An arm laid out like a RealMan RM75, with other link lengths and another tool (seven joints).
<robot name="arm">
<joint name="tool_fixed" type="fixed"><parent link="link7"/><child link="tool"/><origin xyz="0.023 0.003 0.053" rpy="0 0.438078 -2.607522"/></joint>
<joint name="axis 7" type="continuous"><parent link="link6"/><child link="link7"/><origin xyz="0 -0.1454 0" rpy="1.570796 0 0"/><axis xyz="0 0 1"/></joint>
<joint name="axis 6" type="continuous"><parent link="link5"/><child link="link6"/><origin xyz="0 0 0" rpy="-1.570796 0 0"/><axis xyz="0 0 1"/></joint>
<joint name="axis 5" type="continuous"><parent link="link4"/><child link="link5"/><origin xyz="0 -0.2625 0" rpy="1.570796 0 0"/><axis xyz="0 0 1"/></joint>
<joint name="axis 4" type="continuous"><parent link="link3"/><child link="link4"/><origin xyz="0 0 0" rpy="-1.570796 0 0"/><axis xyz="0 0 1"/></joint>
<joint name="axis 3" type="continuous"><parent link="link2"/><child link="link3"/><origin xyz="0 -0.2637 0" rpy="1.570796 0 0"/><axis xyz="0 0 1"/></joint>
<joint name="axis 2" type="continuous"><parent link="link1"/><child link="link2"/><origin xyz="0 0 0" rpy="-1.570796 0 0"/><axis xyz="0 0 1"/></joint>
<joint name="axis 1" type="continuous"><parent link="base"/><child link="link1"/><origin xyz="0 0 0.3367" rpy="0 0 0"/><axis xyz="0 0 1"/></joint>
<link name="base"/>
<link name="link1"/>
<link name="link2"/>
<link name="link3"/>
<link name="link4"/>
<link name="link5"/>
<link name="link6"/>
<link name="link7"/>
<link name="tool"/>
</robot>
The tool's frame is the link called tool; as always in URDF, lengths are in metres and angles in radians. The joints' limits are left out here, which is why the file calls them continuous.
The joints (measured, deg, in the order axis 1, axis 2, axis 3, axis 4, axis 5, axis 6, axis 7), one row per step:
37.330 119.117 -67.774 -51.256 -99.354 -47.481 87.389
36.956 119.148 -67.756 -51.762 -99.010 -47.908 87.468
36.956 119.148 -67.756 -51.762 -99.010 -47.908 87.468
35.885 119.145 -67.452 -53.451 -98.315 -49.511 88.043
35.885 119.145 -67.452 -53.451 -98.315 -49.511 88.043
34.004 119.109 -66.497 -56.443 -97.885 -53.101 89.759
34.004 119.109 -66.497 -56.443 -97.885 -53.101 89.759
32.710 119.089 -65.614 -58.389 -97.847 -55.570 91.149
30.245 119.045 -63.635 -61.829 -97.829 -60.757 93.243
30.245 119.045 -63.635 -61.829 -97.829 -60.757 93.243
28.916 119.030 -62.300 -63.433 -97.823 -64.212 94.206
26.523 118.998 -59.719 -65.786 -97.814 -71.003 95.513
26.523 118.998 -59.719 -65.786 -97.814 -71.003 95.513
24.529 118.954 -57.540 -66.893 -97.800 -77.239 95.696
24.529 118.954 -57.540 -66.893 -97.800 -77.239 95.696
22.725 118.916 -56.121 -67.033 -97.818 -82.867 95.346
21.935 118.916 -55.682 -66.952 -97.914 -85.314 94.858
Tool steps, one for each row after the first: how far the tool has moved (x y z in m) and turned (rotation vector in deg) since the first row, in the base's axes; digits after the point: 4 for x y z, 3 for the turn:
-0.0008 -0.0014 0.0013 -0.069 0.465 0.149
-0.0008 -0.0014 0.0013 -0.069 0.465 0.149
-0.0035 -0.0057 0.0069 -0.353 1.810 0.615
-0.0035 -0.0057 0.0069 -0.353 1.810 0.615
-0.0062 -0.0152 0.0172 -1.490 3.972 1.191
-0.0062 -0.0152 0.0172 -1.490 3.972 1.191
-0.0062 -0.0220 0.0248 -2.265 5.332 1.256
-0.0038 -0.0369 0.0392 -3.935 7.395 1.626
-0.0038 -0.0369 0.0392 -3.935 7.395 1.626
-0.0011 -0.0470 0.0463 -5.297 8.433 1.908
0.0065 -0.0682 0.0573 -8.241 9.986 2.451
0.0065 -0.0682 0.0573 -8.241 9.986 2.451
0.0163 -0.0891 0.0633 -11.289 10.854 3.134
0.0163 -0.0891 0.0633 -11.289 10.854 3.134
0.0270 -0.1103 0.0637 -14.730 11.461 3.709
0.0319 -0.1202 0.0626 -16.345 11.511 4.151

